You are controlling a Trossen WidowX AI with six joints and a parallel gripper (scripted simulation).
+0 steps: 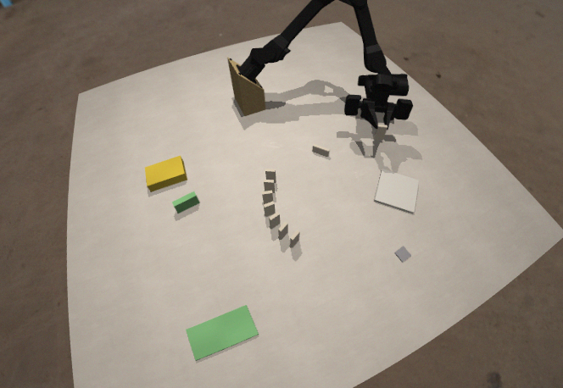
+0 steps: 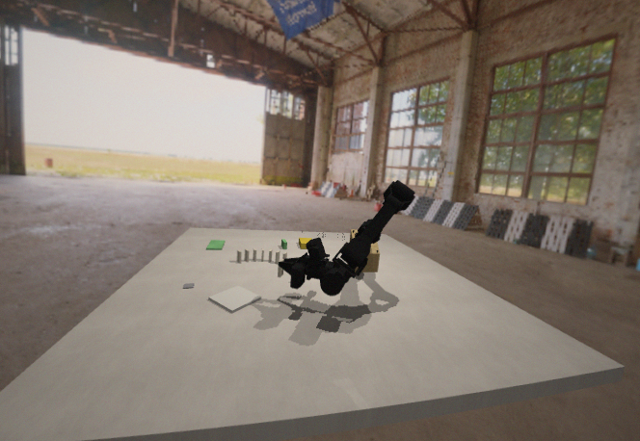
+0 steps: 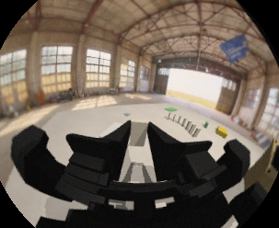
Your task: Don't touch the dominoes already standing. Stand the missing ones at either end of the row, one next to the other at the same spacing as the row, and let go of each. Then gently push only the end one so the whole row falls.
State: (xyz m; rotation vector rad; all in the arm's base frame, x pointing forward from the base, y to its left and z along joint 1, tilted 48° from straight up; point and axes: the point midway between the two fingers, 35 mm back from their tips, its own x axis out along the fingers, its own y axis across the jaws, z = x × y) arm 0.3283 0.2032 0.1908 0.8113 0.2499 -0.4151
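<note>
Right now the white tile is 130 mm ahead of my gripper tip and 120 mm below it. Round my gripper tip: small green block 40 mm behind, 540 mm to the right, 100 mm below; then yellow block 160 mm behind, 580 mm to the right, 110 mm below; then small grey tile 290 mm ahead, 90 mm to the right, 120 mm below.
</note>
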